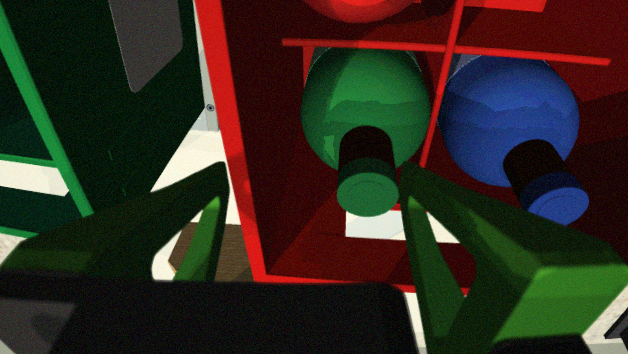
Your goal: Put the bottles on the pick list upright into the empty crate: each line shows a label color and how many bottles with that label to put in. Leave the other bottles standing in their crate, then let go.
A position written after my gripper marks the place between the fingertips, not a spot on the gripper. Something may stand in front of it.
I see my gripper [314, 175], a green bottle [363, 112] and a blue bottle [509, 122].
